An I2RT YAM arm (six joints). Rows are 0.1 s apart.
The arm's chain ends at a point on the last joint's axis. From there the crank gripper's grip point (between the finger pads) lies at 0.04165 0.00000 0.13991 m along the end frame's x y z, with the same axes.
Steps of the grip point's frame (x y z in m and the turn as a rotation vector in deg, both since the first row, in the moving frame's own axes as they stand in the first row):
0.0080, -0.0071, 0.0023, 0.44, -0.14, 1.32
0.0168, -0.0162, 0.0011, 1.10, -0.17, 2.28
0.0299, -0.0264, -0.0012, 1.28, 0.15, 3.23
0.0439, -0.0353, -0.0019, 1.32, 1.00, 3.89
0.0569, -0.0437, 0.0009, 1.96, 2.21, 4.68
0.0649, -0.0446, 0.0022, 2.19, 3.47, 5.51
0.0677, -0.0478, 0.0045, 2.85, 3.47, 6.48
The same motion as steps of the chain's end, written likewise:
0.0083, -0.0070, 0.0022, 0.44, -0.14, 1.32
0.0172, -0.0152, 0.0010, 1.10, -0.17, 2.28
0.0295, -0.0256, -0.0011, 1.28, 0.15, 3.23
0.0415, -0.0350, -0.0011, 1.32, 1.00, 3.89
0.0515, -0.0426, 0.0026, 1.96, 2.21, 4.68
0.0565, -0.0437, 0.0050, 2.19, 3.47, 5.51
0.0592, -0.0461, 0.0073, 2.85, 3.47, 6.48

